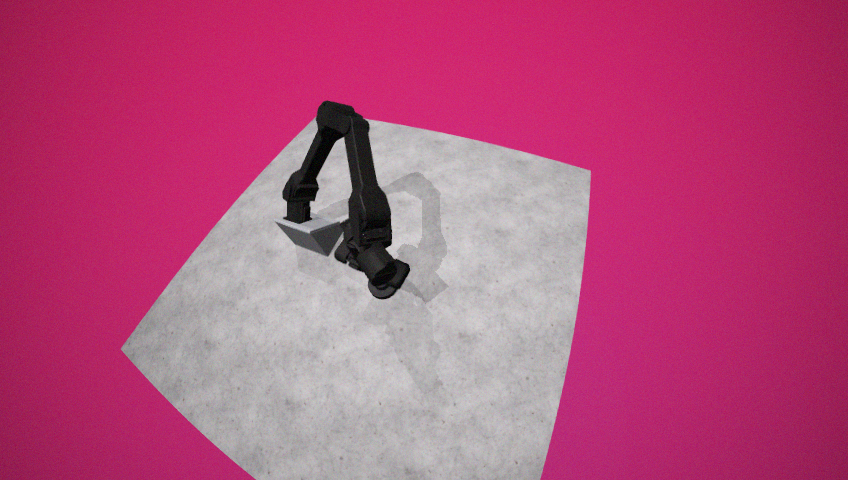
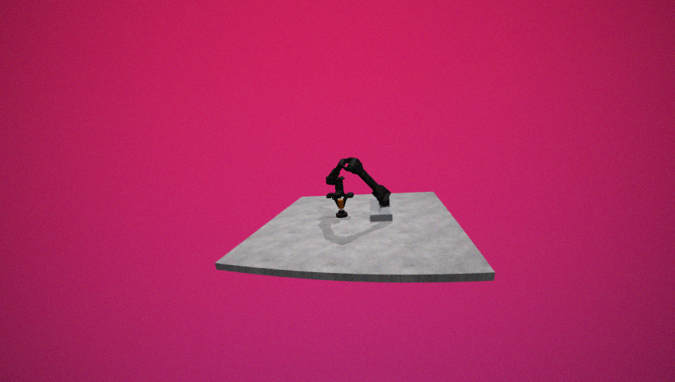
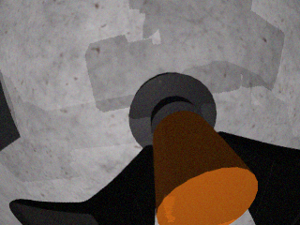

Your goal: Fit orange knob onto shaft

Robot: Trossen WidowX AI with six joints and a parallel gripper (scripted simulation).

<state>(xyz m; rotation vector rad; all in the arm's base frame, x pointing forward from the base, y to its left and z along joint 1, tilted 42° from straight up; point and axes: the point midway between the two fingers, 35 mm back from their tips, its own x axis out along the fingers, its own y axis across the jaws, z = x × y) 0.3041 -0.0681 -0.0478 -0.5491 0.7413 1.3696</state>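
Right now the orange knob is 3 cm above my gripper tip. From my gripper tip the other things lie so: round dark pedestal 4 cm below.
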